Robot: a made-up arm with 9 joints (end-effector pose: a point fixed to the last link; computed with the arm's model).
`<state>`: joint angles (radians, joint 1 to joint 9).
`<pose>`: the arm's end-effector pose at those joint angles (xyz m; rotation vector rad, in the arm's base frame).
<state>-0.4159 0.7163 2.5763 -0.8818 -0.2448 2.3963 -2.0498 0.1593 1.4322</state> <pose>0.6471 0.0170 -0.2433 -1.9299 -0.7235 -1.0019</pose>
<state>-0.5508 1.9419 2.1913 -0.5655 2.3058 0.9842 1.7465 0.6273 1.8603</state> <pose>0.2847 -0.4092 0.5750 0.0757 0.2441 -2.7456</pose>
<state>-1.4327 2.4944 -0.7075 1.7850 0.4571 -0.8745 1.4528 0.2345 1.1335</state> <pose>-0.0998 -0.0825 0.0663 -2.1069 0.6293 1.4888</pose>
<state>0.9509 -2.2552 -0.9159 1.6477 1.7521 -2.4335 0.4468 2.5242 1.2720</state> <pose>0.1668 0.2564 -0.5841 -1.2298 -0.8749 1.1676</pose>
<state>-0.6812 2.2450 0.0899 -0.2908 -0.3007 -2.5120 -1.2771 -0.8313 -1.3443</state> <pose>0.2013 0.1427 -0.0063 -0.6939 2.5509 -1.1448</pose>
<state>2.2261 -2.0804 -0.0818 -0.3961 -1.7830 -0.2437 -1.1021 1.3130 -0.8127</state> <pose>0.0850 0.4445 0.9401 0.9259 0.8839 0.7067</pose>
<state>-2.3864 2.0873 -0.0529 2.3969 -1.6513 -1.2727 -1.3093 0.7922 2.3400</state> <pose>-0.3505 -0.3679 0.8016 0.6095 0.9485 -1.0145</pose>
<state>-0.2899 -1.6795 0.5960 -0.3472 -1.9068 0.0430 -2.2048 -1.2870 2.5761</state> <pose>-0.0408 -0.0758 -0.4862 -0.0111 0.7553 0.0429</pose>
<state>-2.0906 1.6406 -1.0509 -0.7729 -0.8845 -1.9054 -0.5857 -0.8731 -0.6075</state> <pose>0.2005 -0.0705 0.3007 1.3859 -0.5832 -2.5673</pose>
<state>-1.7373 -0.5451 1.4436 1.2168 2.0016 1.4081 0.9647 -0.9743 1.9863</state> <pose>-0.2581 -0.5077 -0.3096 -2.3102 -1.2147 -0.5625</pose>
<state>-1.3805 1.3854 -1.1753 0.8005 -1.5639 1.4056 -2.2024 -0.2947 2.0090</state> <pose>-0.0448 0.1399 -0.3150 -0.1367 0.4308 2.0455</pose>
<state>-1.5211 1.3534 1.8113 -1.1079 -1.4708 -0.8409 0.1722 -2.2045 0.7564</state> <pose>0.2633 -0.0292 -0.4712 -1.1914 -1.7294 -0.0544</pose>
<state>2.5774 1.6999 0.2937 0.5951 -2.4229 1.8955 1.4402 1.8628 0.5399</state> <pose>-0.6140 -0.3265 0.2945 -1.9417 -0.4994 2.0181</pose>
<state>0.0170 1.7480 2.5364 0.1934 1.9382 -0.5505 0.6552 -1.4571 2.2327</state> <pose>-0.0159 -0.4617 -0.4813 -1.7454 -0.7363 0.0783</pose>
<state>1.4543 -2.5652 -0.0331 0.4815 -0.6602 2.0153 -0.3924 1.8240 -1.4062</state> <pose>-0.1191 0.2794 0.4567 1.0910 1.9319 -1.4369</pose>
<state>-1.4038 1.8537 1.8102 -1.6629 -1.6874 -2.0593 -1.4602 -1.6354 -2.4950</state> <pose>-0.0039 -0.1910 -0.0585 -0.0430 0.4724 0.0036</pose>
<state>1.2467 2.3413 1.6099 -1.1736 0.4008 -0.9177 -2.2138 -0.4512 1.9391</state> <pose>0.5197 -0.3194 0.0001 -1.1700 -1.0962 2.4308</pose>
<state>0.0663 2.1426 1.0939 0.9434 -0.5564 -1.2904 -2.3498 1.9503 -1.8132</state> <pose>0.5154 -0.1268 0.2073 -0.0809 -0.3677 -2.2071</pose>
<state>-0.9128 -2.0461 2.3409 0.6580 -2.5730 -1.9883 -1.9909 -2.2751 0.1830</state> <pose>0.3573 0.2510 -0.4944 -1.9841 1.1280 1.6032</pose>
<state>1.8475 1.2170 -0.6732 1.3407 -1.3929 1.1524 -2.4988 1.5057 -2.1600</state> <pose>-0.5142 0.1108 0.5599 -0.4289 0.3875 -0.7806</pose>
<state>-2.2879 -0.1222 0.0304 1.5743 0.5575 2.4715 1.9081 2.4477 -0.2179</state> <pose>0.1379 -0.3534 0.1295 1.5307 0.7875 1.1543</pose>
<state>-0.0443 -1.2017 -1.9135 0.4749 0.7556 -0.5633 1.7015 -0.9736 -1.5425</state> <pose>0.4145 0.0725 0.3338 0.1204 1.7530 -1.0022</pose>
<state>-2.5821 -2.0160 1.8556 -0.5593 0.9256 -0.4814 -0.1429 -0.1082 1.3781</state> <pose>0.5960 -0.3743 -0.1305 0.8319 -0.3125 2.3263</pose>
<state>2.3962 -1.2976 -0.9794 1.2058 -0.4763 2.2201 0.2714 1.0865 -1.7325</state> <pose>-0.0386 0.5122 0.1150 0.3937 0.5977 -1.5006</pose>
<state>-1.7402 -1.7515 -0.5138 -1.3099 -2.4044 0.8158 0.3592 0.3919 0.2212</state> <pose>0.3729 -0.5952 0.4113 -1.2322 -0.2204 0.0727</pose>
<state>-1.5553 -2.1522 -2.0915 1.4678 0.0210 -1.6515 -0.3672 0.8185 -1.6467</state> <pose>0.0309 -0.6817 0.5081 -2.8563 0.7517 0.8135</pose>
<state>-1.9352 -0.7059 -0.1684 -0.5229 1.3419 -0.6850 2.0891 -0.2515 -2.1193</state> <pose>-0.3366 0.4364 0.1205 0.1274 0.0079 -0.2698</pose>
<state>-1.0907 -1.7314 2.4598 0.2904 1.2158 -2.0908 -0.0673 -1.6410 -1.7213</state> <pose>0.1881 -0.2984 -0.2200 -1.7999 -1.0592 0.3526</pose>
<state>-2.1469 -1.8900 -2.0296 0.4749 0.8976 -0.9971 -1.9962 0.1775 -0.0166</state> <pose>0.2875 0.1877 0.4066 -2.3624 1.6538 -0.2459</pose>
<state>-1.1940 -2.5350 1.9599 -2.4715 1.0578 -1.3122 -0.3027 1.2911 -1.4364</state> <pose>0.3881 0.0500 -0.4808 -1.4643 -1.2124 0.0210</pose>
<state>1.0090 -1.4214 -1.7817 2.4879 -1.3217 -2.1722 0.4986 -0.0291 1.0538</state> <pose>0.3811 -0.5836 -0.5249 1.4827 0.6543 1.6521</pose>
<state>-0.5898 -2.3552 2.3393 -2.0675 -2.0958 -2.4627 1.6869 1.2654 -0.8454</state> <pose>0.1123 -0.1000 0.1613 2.3006 -1.5610 -0.7452</pose>
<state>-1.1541 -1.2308 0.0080 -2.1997 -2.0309 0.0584 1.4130 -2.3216 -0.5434</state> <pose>0.5109 0.2609 0.0707 2.0969 -1.9050 0.8167</pose>
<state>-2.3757 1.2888 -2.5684 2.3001 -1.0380 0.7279 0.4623 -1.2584 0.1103</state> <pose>0.3957 -0.9823 -0.0038 -0.5892 -0.1330 0.8461</pose>
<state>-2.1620 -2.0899 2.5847 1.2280 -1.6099 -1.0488 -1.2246 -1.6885 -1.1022</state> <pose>0.8103 -0.6987 -0.2116 1.7702 -0.1115 1.1145</pose>
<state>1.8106 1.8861 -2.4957 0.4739 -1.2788 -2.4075 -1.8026 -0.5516 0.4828</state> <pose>0.5247 -0.3814 0.7552 -0.2956 -0.7098 1.4902</pose>
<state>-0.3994 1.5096 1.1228 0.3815 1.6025 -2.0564 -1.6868 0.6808 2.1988</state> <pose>-0.2633 -0.0548 -0.4469 2.1100 -1.4100 0.7735</pose>
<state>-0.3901 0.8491 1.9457 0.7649 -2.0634 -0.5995 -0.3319 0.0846 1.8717</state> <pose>0.2868 -0.9788 -0.0803 -0.9578 -1.7380 0.5356</pose>
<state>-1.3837 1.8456 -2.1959 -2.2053 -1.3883 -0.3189 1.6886 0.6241 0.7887</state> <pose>0.0791 -0.5612 0.1834 0.7313 0.9641 -1.2451</pose>
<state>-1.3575 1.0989 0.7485 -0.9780 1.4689 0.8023 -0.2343 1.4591 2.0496</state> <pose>-0.1356 -0.3909 0.0418 -1.2227 0.1610 -2.3520</pose>
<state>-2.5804 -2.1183 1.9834 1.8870 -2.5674 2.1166 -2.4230 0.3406 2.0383</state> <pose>0.5904 -0.4571 -0.3347 0.5909 2.1216 -1.3133</pose>
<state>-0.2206 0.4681 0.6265 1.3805 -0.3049 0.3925 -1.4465 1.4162 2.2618</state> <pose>0.2109 -0.1960 -0.2425 0.5984 -1.4040 -2.3268</pose>
